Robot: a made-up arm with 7 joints.
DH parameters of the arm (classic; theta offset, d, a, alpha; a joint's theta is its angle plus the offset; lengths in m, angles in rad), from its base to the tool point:
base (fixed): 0.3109 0 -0.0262 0
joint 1: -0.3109 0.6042 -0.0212 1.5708
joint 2: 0 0.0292 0.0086 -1.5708
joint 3: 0 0.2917 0.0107 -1.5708
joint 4: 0 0.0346 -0.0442 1.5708
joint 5: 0 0.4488 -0.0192 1.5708
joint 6: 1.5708 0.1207 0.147 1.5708
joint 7: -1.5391 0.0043 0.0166 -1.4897
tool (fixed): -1.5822 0.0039 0 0
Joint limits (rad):
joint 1: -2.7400..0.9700
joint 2: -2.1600..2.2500
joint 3: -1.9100..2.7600
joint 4: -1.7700..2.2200
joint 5: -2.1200..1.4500
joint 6: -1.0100..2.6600
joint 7: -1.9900..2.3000
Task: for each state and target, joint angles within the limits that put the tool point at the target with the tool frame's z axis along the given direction. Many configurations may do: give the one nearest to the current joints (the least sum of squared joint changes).
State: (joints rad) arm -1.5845 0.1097 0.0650 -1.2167 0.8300 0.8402 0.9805
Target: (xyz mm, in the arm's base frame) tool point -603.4 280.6 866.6 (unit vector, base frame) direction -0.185 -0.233 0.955
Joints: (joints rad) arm -1.1684 0.2378 0.4887 -1.4030 0.9733 0.8837 1.7109
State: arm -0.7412 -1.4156 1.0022 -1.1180 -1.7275 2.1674 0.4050
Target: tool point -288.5 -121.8 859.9 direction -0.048 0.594 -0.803
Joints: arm -0.7981 -0.7289 1.0096 -1.4407 -1.0392 2.5482 0.7551
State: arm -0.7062 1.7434 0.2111 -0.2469 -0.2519 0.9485 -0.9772
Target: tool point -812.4 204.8 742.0 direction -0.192 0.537 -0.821
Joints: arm -0.5585 1.2366 0.6153 -0.1343 0.1535 1.2288 -1.1398
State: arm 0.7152 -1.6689 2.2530 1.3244 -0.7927 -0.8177 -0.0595
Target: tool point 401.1 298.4 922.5 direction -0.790 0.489 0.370
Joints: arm -0.0606 -1.7677 2.6201 1.5617 -0.8944 -1.0100 -0.5678
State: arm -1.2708 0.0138 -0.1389 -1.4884 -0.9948 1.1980 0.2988
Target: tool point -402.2 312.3 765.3 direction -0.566 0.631 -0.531
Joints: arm -0.8200 -0.3749 0.1237 -1.7690 -0.7182 0.7440 0.3541
